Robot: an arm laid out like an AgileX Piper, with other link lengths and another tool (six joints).
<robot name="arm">
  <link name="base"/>
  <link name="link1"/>
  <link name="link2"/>
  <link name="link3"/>
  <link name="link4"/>
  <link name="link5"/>
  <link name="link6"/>
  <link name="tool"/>
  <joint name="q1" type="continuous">
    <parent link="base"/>
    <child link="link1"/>
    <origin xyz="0 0 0.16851" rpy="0 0 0"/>
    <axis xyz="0 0 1"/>
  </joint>
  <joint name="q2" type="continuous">
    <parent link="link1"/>
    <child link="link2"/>
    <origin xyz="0 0 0" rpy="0 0 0"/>
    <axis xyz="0 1 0"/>
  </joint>
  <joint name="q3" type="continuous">
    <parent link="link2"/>
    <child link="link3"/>
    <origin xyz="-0.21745 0 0.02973" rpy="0 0 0"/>
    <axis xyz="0 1 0"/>
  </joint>
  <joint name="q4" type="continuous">
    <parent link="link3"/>
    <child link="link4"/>
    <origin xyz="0.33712 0 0.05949" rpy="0 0 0"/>
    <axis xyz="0.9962 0 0.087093"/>
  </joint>
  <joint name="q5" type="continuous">
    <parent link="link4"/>
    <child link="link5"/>
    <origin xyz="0 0 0" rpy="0 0 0"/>
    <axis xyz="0 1 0"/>
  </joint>
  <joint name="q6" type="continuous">
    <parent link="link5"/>
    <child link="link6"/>
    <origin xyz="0.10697 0 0.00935" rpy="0 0 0"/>
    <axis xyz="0.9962 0 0.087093"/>
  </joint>
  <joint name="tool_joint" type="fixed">
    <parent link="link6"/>
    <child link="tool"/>
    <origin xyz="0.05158 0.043 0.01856" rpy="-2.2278 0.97 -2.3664"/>
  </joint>
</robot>
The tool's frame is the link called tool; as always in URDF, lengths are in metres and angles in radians. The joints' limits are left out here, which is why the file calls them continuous.
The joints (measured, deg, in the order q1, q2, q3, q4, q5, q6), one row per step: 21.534 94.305 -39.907 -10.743 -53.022 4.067; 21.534 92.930 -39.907 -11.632 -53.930 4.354; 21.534 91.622 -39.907 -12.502 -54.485 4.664; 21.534 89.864 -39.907 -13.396 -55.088 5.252; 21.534 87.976 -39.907 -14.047 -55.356 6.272; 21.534 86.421 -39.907 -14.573 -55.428 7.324; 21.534 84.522 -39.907 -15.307 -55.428 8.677; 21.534 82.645 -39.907 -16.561 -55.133 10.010; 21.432 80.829 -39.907 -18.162 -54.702 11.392; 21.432 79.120 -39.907 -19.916 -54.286 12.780; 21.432 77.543 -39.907 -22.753 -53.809 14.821
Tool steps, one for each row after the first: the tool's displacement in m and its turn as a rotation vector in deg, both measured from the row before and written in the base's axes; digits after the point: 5 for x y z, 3 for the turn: -0.00205 0.00154 0.01260 0.656 -2.129 0.805; -0.00212 0.00136 0.01106 0.474 -1.746 0.752; -0.00274 0.00114 0.01472 0.864 -2.065 0.818; -0.00262 0.00039 0.01524 1.237 -1.608 0.679; -0.00236 0.00011 0.01223 1.103 -1.081 0.586; -0.00336 0.00010 0.01455 1.267 -1.233 0.796; -0.00423 0.00087 0.01291 0.681 -1.121 1.068; -0.00443 0.00067 0.01156 0.320 -1.021 1.143; -0.00519 0.00146 0.01041 0.123 -0.969 1.308; -0.00677 0.00294 0.00812 -0.378 -0.719 2.042
